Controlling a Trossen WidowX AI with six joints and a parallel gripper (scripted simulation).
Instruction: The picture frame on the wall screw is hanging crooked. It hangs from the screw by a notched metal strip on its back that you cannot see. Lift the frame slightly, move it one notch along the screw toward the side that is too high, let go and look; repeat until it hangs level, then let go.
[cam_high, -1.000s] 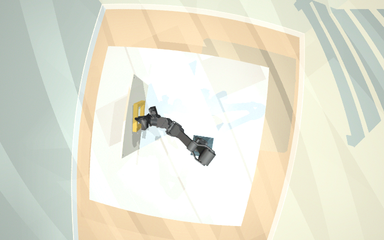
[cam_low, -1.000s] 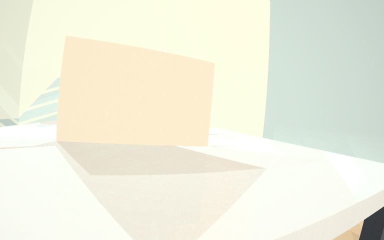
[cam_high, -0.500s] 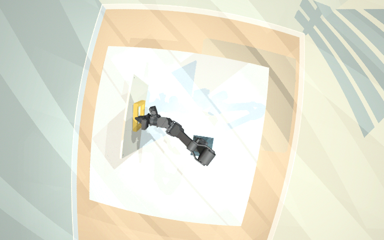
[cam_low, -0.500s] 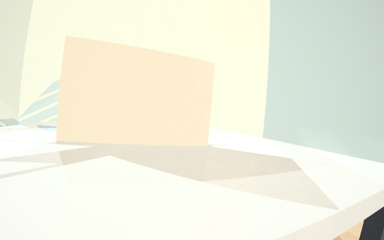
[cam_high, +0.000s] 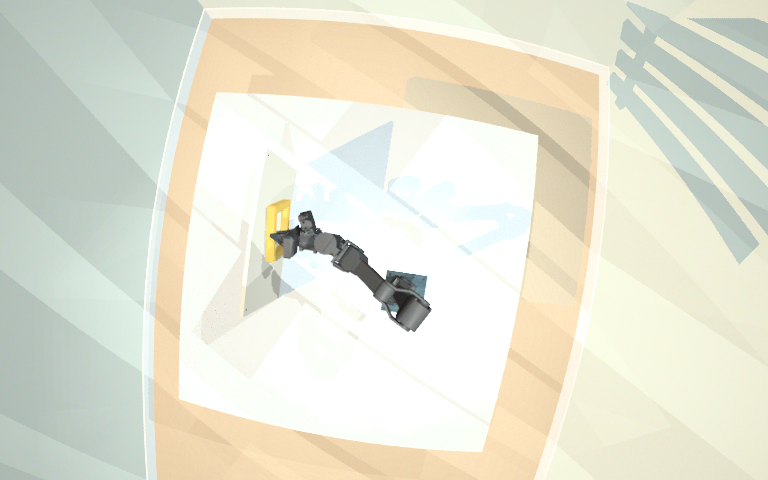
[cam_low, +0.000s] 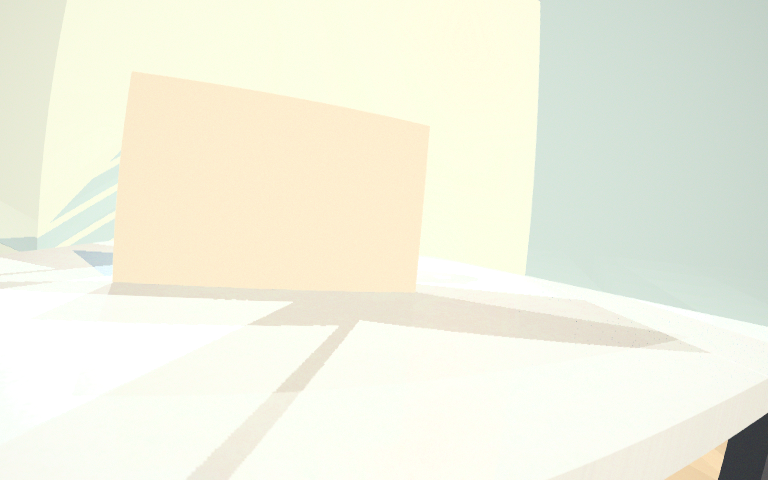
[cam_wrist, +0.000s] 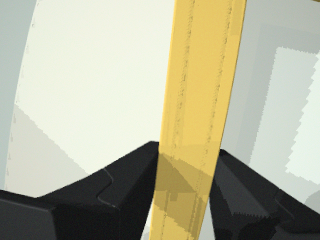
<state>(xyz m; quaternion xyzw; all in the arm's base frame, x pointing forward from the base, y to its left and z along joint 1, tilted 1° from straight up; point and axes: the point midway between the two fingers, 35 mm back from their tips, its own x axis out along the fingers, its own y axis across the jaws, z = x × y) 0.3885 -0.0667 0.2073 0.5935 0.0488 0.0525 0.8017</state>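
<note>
Right now my gripper tip is 1 cm short of the picture frame, 1 cm to the left of it and 5 cm above it. Also, from my gripper tip: grey wall panel: 2 cm ahead, 7 cm below.
</note>
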